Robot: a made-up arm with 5 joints.
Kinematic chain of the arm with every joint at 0, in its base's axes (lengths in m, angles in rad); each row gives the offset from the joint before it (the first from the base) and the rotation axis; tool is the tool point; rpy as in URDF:
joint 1: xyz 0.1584 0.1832 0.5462 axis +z
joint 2: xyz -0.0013 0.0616 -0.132 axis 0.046 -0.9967 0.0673
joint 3: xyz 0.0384 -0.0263 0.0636 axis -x
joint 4: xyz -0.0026 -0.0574 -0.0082 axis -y
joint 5: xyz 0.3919 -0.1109 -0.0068 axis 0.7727 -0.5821 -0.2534
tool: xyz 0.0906 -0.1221 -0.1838 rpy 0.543 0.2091 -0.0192
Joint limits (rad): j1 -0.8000..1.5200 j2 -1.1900..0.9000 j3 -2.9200..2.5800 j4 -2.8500..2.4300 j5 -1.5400..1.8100
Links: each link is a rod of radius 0.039 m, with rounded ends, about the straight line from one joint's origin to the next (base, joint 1, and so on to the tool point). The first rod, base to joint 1, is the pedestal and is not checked.
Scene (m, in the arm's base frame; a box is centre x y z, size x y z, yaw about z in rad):
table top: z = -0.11
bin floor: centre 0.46 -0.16 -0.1 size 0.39 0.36 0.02 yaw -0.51
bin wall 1: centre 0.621 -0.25 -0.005 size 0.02 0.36 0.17 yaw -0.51
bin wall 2: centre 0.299 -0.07 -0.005 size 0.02 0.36 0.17 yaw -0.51
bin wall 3: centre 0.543 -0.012 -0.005 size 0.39 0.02 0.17 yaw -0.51
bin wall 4: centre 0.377 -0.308 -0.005 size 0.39 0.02 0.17 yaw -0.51
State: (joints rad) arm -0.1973 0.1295 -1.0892 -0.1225 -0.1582
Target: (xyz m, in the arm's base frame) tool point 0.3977 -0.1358 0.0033
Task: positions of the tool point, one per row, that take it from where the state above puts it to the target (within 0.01 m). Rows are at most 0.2 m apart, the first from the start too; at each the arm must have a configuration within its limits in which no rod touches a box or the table.
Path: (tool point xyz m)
1: 0.6901 0.0541 0.1848
2: 0.6499 -0.0879 0.2146
3: 0.5685 -0.2169 0.2437
4: 0.5114 -0.1670 0.1053
5: 0.3977 -0.1358 0.0033

